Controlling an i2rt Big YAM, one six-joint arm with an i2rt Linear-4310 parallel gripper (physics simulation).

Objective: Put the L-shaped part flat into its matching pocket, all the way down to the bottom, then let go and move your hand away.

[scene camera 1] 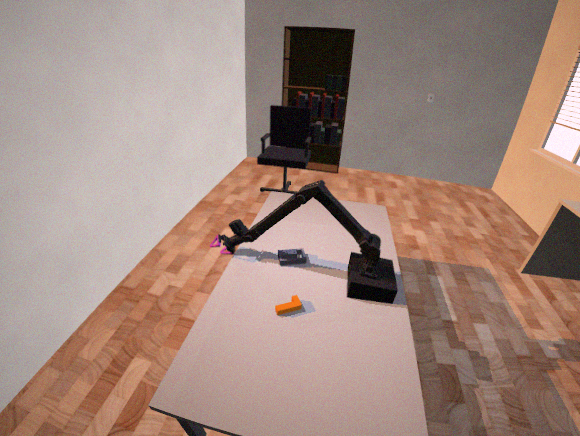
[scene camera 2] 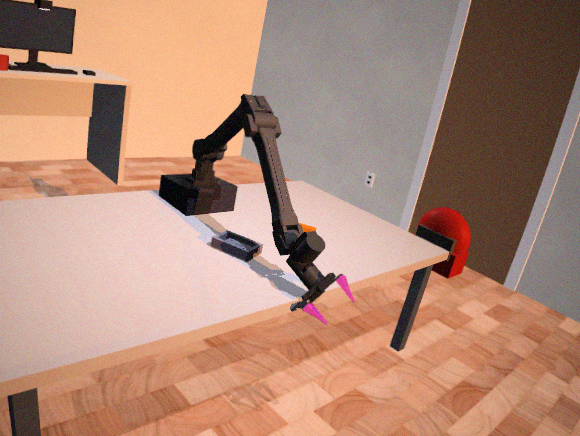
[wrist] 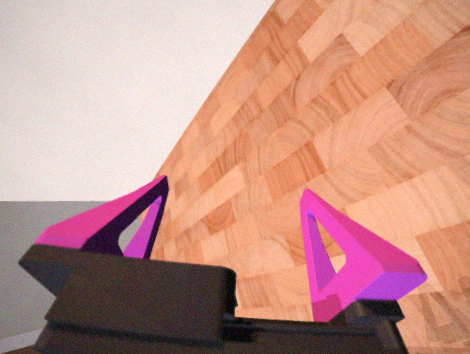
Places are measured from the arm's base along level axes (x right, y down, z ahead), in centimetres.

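Pixels of known places: gripper, fingertip midpoint: (scene camera 1: 215, 249) (scene camera 2: 340, 313) (wrist: 235, 188); arm's base, link origin: (scene camera 1: 368, 269) (scene camera 2: 202, 181).
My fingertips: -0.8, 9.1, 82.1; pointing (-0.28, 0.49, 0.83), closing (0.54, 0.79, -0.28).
Ahead of a thing's pixels: the offset from my fingertips to its top centre, as dx, dy, dz. Level surfaces: height alone.
The orange L-shaped part @(-24.8, -2.3, -49.7) (scene camera 1: 288, 306) (scene camera 2: 308, 228) lies flat on the table, apart from the pocket block; in scene camera 2 the arm hides much of it. The dark grey block with the pocket @(+7.4, -2.9, -42.5) (scene camera 1: 292, 262) (scene camera 2: 227, 250) sits on the table between the arm's base and the gripper. The inside of its pocket is too small to make out clearly. My gripper (scene camera 1: 217, 249) (scene camera 2: 340, 312) (wrist: 235, 188) is open and empty, its magenta fingers wide apart. It hangs out past the table's long edge, beyond the block and away from the part. Neither part nor block shows in the wrist view.
The white table @(dy +0.8) (scene camera 1: 325, 375) (scene camera 2: 125, 260) carries the arm's black base (scene camera 1: 371, 285) (scene camera 2: 197, 195) near its opposite long edge. An office chair (scene camera 1: 290, 127) stands past the table's far end. A red rounded object (scene camera 2: 446, 227) stands beyond the table corner in scene camera 2.
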